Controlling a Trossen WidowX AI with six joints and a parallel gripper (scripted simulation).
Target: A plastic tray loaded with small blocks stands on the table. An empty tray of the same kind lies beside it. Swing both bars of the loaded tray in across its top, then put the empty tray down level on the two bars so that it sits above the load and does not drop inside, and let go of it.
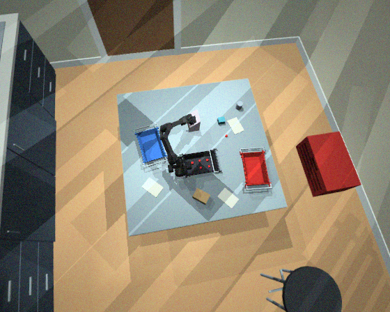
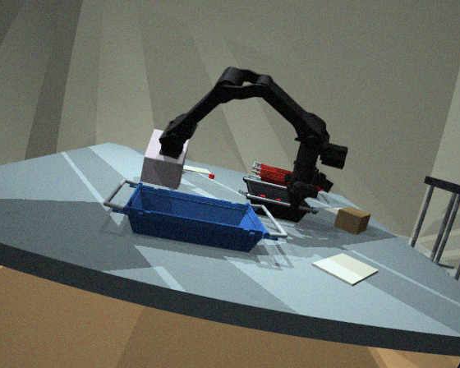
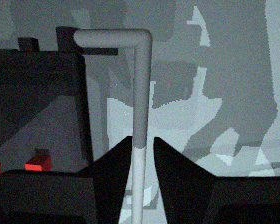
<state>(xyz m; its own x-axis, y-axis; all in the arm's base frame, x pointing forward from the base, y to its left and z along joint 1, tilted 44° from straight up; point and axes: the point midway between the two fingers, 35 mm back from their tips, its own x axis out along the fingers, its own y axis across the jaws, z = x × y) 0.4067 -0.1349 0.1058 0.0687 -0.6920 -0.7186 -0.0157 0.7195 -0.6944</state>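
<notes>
Right now my gripper tip is 260 mm past the blue tray and 210 mm to the left of it. Also, from my gripper tip: red cube: 460 mm to the left, 270 mm behind, 30 mm below; cyan block: 440 mm to the left, 420 mm behind, 20 mm below; brown box: 240 mm ahead, 140 mm to the left, 10 mm below.
</notes>
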